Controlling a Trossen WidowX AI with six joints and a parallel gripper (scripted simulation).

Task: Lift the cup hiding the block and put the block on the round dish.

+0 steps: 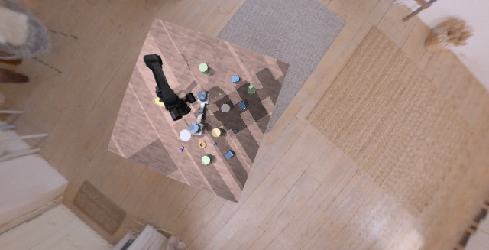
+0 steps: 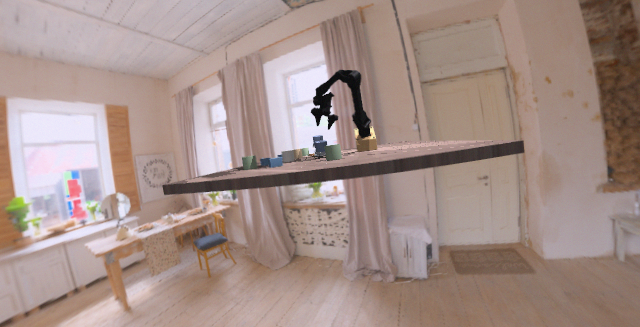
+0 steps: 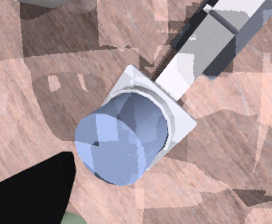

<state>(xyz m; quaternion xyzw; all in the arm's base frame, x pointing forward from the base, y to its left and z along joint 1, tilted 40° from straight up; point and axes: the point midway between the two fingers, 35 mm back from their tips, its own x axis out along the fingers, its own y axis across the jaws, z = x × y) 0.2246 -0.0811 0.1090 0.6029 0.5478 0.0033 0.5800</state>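
My gripper tip is now 30 mm short of the cup, 90 mm to the right of it and 110 mm above it. Round my gripper tip: balance beam (40 mm ahead, 60 mm to the right, 130 mm below); then white cylinder (240 mm ahead, 130 mm below); then round dish (70 mm behind, 280 mm to the right, 170 mm below).
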